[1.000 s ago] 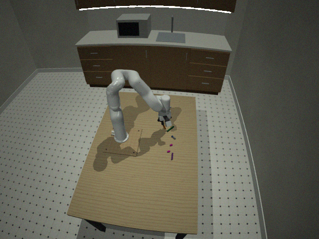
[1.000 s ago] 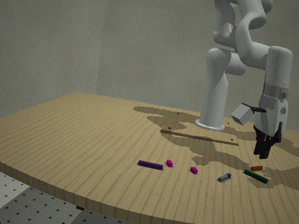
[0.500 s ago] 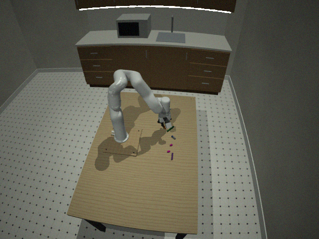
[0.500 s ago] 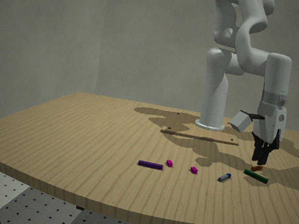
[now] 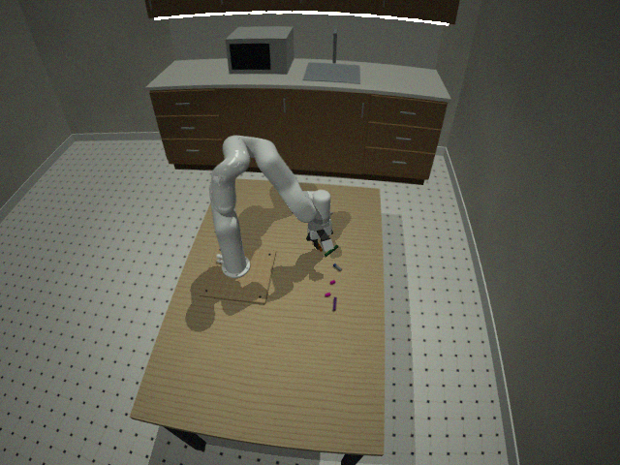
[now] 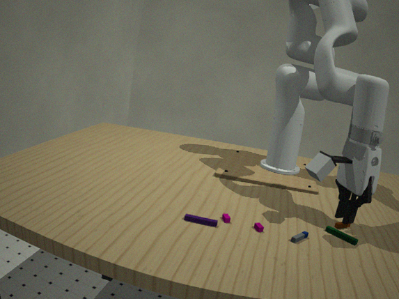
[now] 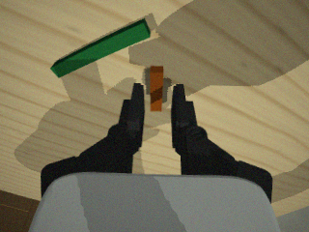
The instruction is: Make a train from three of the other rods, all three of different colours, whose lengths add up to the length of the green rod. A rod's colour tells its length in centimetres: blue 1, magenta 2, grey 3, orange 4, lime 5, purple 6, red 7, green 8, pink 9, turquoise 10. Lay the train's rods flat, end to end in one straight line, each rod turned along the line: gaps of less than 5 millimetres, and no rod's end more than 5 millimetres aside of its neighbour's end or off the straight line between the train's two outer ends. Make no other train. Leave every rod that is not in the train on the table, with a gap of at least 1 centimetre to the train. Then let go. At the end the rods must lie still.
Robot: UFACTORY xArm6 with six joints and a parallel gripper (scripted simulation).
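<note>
My gripper is now 3 cm above the orange rod. The rest, counted from my hand: grey rod: 11 cm ahead, 9 cm to the right, 3 cm below; then green rod: 6 cm ahead, 3 cm below; then blue rod: 9 cm ahead, 8 cm to the right, 3 cm below.
</note>
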